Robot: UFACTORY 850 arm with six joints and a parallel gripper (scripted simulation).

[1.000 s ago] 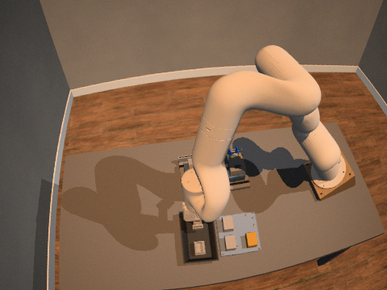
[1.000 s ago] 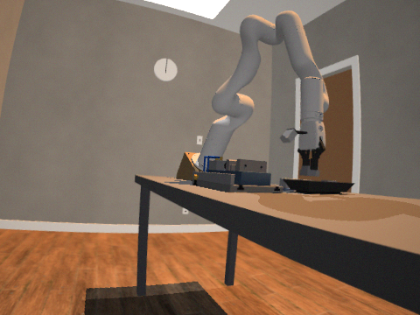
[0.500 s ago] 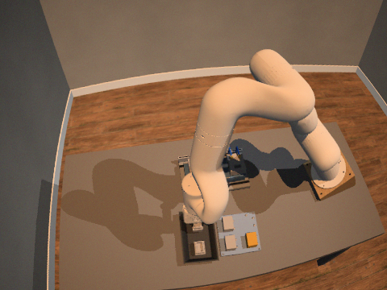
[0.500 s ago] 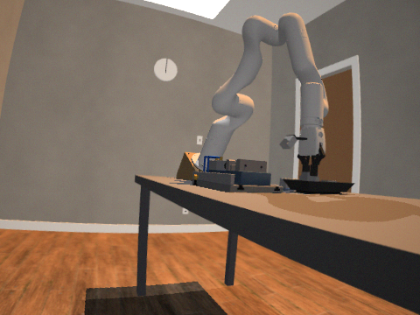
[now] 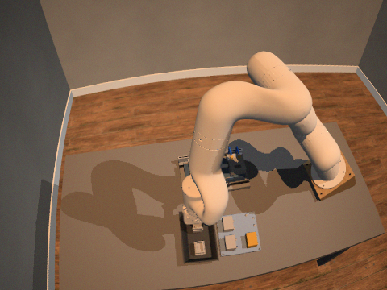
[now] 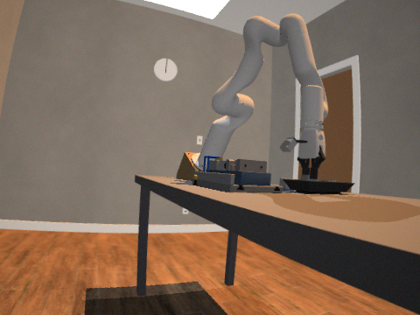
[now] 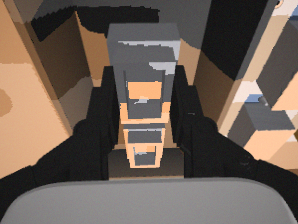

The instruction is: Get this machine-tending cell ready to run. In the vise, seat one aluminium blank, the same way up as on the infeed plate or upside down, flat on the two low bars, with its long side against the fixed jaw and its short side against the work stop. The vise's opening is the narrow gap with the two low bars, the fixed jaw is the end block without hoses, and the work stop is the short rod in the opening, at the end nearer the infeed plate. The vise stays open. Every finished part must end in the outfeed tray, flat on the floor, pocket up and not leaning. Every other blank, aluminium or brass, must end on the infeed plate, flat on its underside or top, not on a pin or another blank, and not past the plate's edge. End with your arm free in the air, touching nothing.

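My gripper is now 19 cm past the brass blank, 14 cm to the right of it and 4 cm above it. From my hand the other things lie so: vise 23 cm to the right, 15 cm behind, 3 cm below.
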